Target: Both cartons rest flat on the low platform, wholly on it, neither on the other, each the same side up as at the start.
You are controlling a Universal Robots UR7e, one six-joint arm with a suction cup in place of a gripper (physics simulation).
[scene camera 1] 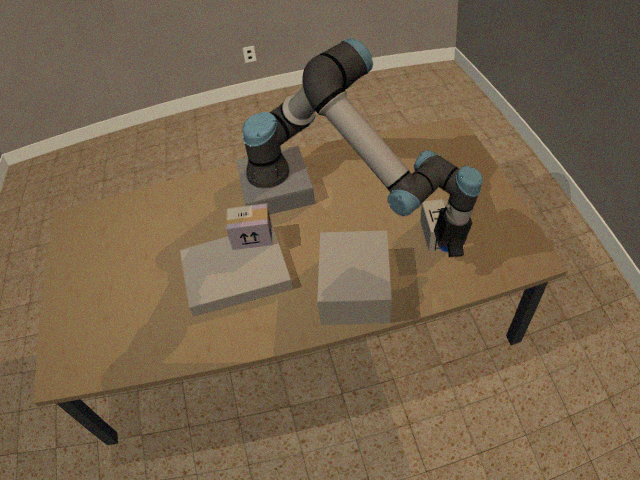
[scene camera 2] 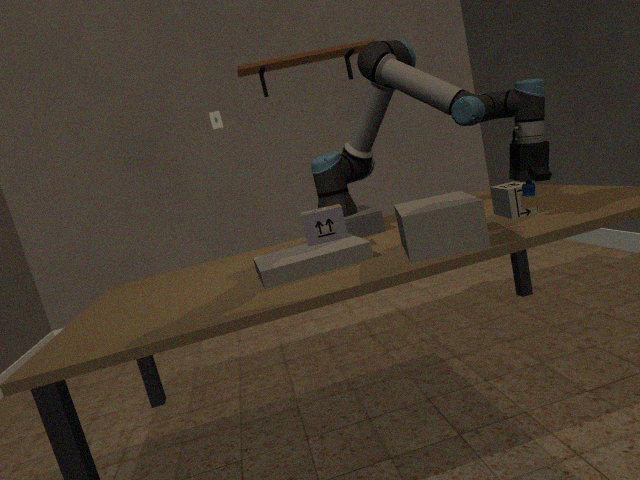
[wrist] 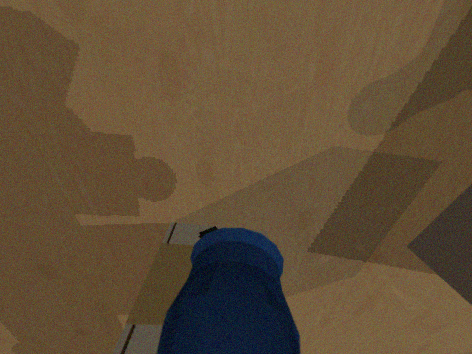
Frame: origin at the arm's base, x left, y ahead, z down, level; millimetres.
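Seen in the pictures: hand, its tool point: (scene camera 1: pixel 445 247) (scene camera 2: pixel 528 195) (wrist: pixel 236 265); arm's base, origin of its link: (scene camera 1: pixel 268 173).
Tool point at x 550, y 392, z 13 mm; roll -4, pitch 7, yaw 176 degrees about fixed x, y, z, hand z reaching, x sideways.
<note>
Offsets run from my tool point to a thing's middle.
A pink carton {dz -29, dx -599, dy -125 mm} (scene camera 1: pixel 250 234) (scene camera 2: pixel 324 232) stands on the low platform {dz +45, dx -659, dy -20 mm} (scene camera 1: pixel 222 286) (scene camera 2: pixel 315 266) near its rear edge, its two arrows pointing up. The platform edge behind it is hidden. A white carton {dz +23, dx +0, dy -115 mm} (scene camera 1: pixel 430 209) (scene camera 2: pixel 504 201) (wrist: pixel 147 339) with brown tape rests on the table at the right, one printed arrow pointing sideways. My gripper (scene camera 1: pixel 444 248) (scene camera 2: pixel 528 190) (wrist: pixel 237 250), a blue suction cup, is low at the white carton's front edge and overlaps its front face in scene camera 2. I see no hold; whether they touch is hidden.
A taller grey block {dz +9, dx -286, dy +75 mm} (scene camera 1: pixel 354 258) (scene camera 2: pixel 447 227) stands between the low platform and the white carton, near the table's front edge. The arm's grey base block (scene camera 1: pixel 294 196) is behind the pink carton. A wooden shelf (scene camera 2: pixel 305 57) hangs on the back wall.
</note>
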